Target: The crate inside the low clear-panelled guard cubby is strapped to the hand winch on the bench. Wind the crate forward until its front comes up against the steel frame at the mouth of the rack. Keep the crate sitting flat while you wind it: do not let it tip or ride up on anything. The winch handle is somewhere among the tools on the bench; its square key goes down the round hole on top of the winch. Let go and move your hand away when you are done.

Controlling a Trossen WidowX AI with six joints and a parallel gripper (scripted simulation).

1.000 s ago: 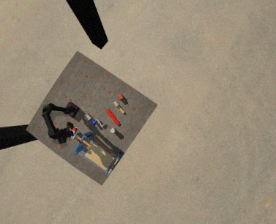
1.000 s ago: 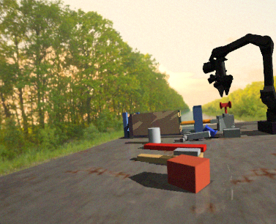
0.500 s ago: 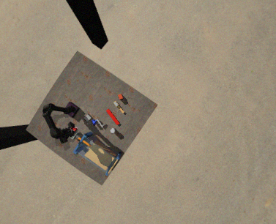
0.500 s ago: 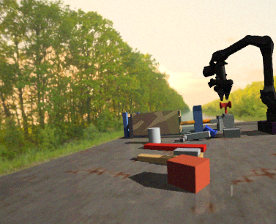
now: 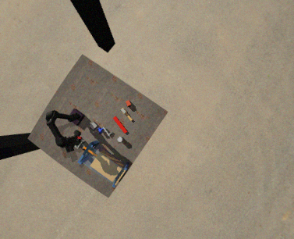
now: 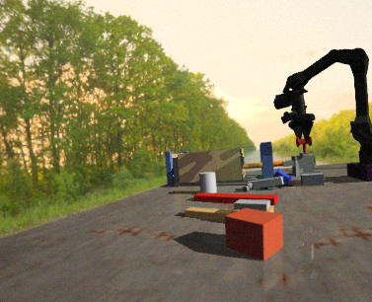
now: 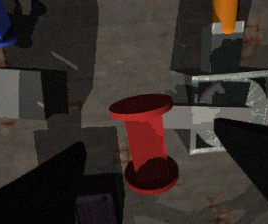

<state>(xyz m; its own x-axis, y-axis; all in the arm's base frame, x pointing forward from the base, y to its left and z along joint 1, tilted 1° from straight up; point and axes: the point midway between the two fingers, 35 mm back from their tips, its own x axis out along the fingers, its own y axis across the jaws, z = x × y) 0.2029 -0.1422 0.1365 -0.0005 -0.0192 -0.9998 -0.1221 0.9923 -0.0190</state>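
The red knob lies 20 mm below my gripper tip. Round my gripper tip: winch handle with red grip 10 mm behind, 40 mm to the right, 50 mm below; dark block 10 mm ahead, 160 mm to the left, 130 mm below; winch 30 mm behind, 110 mm to the right, 120 mm below.
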